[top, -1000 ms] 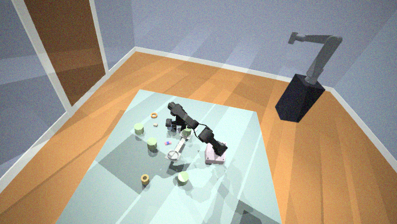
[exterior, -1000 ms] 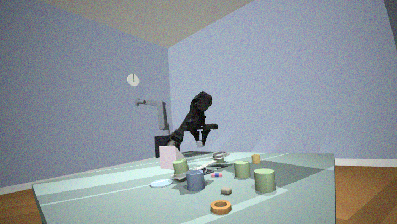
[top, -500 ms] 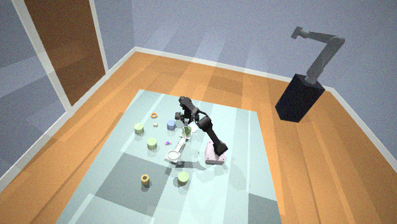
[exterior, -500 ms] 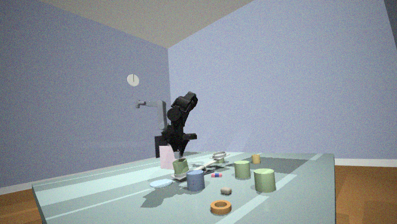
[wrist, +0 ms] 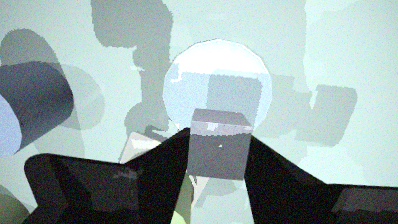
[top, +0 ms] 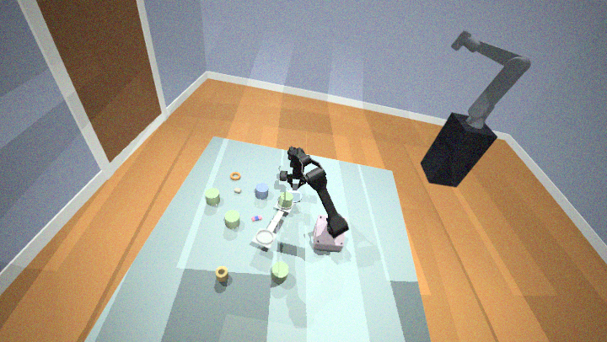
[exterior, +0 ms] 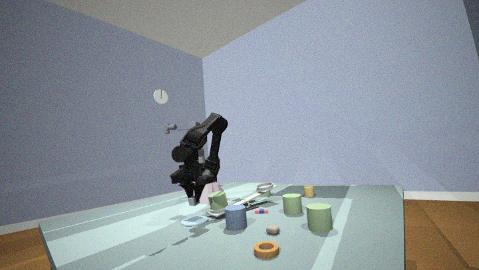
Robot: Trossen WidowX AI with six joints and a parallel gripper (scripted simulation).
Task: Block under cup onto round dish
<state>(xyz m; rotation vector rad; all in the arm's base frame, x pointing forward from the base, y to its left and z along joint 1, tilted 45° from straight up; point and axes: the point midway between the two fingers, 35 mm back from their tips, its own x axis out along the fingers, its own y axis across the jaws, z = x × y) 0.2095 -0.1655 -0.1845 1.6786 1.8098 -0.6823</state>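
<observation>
Now: gripper tip 70 mm above the pale round dish. Round my gripper tip: small balance: 220 mm to the left, 80 mm ahead, 40 mm below; blue cylinder: 190 mm ahead, 40 mm below, 10 mm to the left; grey block: 10 mm above.
</observation>
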